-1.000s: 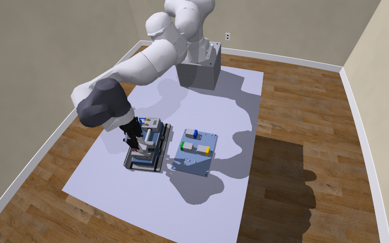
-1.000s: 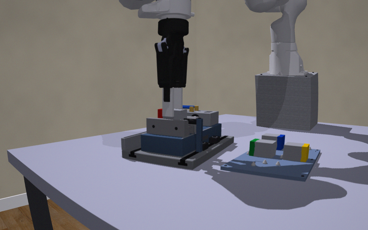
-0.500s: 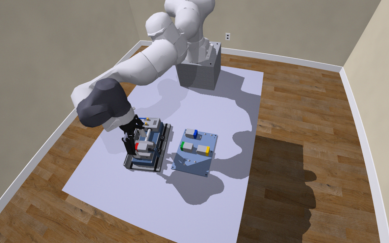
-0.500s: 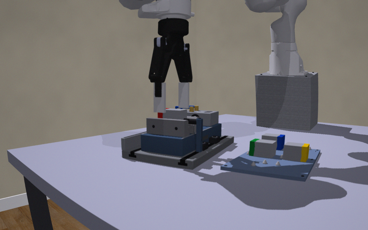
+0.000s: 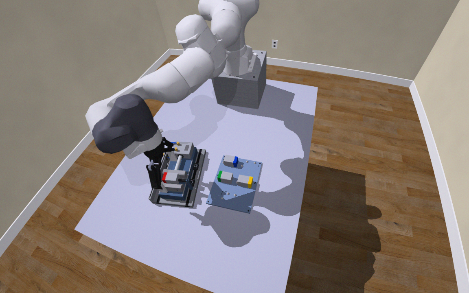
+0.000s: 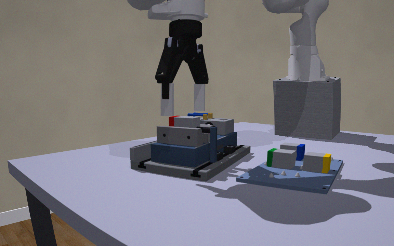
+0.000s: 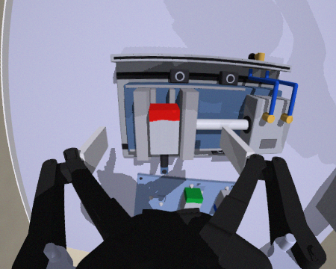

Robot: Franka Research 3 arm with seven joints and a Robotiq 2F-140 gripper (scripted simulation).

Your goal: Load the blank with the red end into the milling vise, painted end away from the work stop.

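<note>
The red-ended blank is 4 cm below my hand. From my hand the other things lie so: hosed end block: 16 cm behind, 6 cm below, 5 cm to the right; then fixed jaw: 6 cm below, 3 cm ahead, 1 cm to the left; then blue work stop rod: 7 cm to the left, 7 cm below, 2 cm behind.
</note>
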